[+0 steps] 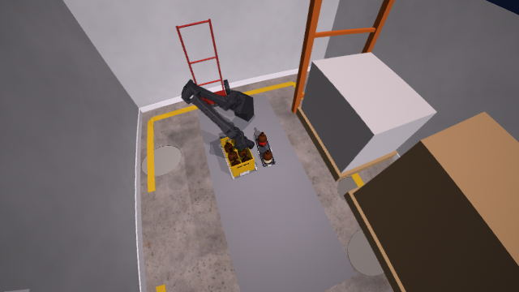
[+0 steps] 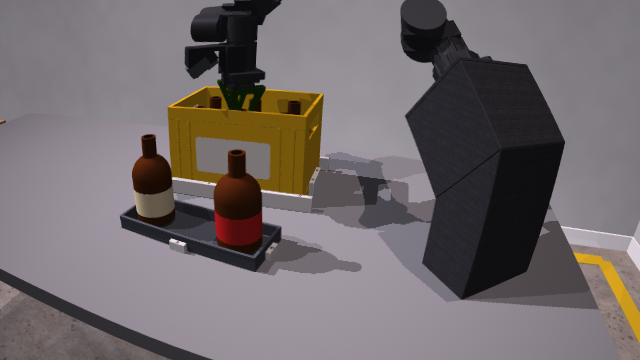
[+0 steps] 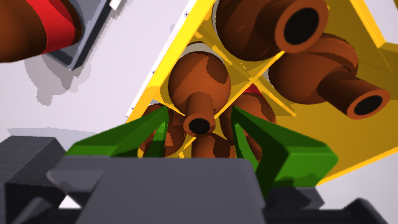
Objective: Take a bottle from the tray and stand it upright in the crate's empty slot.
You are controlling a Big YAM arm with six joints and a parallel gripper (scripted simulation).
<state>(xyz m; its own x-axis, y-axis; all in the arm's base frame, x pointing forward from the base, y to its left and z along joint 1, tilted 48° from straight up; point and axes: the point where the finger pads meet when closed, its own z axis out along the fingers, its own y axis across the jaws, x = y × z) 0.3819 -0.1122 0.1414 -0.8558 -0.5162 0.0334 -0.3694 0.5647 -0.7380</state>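
The yellow crate lies 70 mm below my hand, 40 mm to the right of it and 10 mm behind it. Also, from my hand: dark tray: 180 mm to the left, 140 mm below, 60 mm ahead.
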